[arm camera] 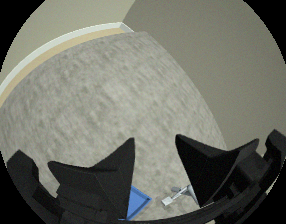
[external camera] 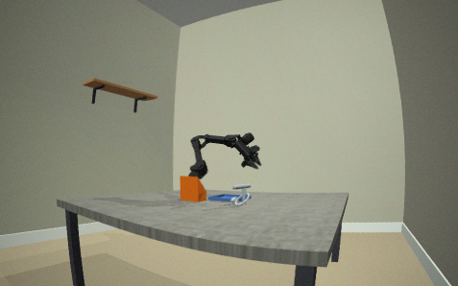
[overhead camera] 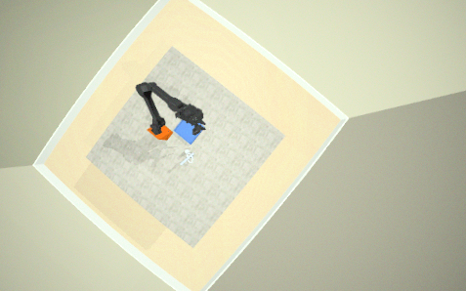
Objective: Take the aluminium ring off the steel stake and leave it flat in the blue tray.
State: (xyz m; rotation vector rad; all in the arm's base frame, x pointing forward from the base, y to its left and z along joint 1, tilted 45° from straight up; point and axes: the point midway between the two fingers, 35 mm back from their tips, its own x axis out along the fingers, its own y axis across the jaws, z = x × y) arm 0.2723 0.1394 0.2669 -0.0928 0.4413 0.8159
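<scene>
The aluminium ring is 30 mm ahead of my gripper tip, 280 mm to the right of it and 160 mm below it. Round my gripper tip: blue tray: 140 mm behind, 110 mm to the right, 190 mm below.
</scene>
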